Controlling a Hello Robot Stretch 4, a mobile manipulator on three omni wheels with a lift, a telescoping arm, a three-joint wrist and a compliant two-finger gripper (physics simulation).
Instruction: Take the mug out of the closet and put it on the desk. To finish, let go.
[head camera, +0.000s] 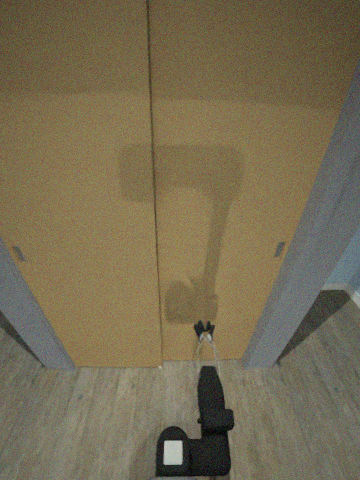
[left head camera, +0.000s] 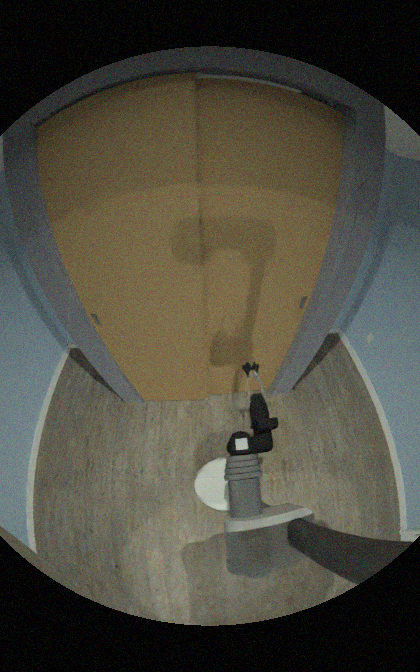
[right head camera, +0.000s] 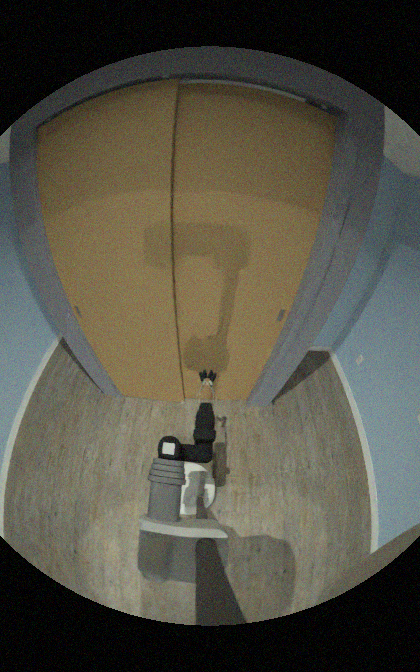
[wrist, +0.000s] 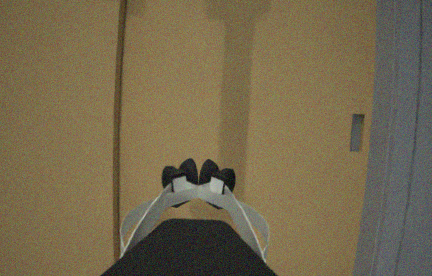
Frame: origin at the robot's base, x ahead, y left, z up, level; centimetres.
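Where they show: gripper, between the fingertips: (head camera: 203, 321) (wrist: 198, 174).
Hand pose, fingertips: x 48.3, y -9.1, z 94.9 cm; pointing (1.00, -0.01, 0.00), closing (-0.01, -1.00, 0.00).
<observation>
Each offset is from my fingertips to the centre of the thing. "spot": to the spot under its first point. Level surfaces: height alone.
The closet is shut behind two orange-brown sliding doors. The left door (head camera: 80, 200) (left head camera: 125, 250) (right head camera: 110, 250) (wrist: 55, 125) meets the right door (head camera: 270, 175) (left head camera: 295, 210) (right head camera: 285, 210) (wrist: 305, 100) at a vertical seam. A small recessed pull @[spot: dx +34.1, dy -37.2, dz +3.4 cm] (head camera: 279, 249) (left head camera: 303, 302) (right head camera: 281, 315) (wrist: 357, 132) sits near the right door's outer edge. My gripper (head camera: 204, 330) (left head camera: 251, 369) (right head camera: 207, 377) (wrist: 198, 174) is shut with nothing between its fingertips. It points at the right door, between the seam and the pull. The mug and the desk do not show in these views.
A grey-blue frame @[spot: dx +25.3, dy -42.5, dz +9.7 cm] (head camera: 305, 250) (left head camera: 345, 260) (right head camera: 320, 260) (wrist: 400, 125) borders the doors on the right. The left door has its own pull @[spot: dx +27.4, dy +75.1, dz +3.6 cm] (head camera: 19, 253) (left head camera: 95, 319) (right head camera: 77, 311). Blue walls (left head camera: 390, 350) (right head camera: 385, 325) stand at both sides. Wood floor @[dz -97.7 cm] (head camera: 115, 415) (left head camera: 125, 475) (right head camera: 300, 465) lies before the closet.
</observation>
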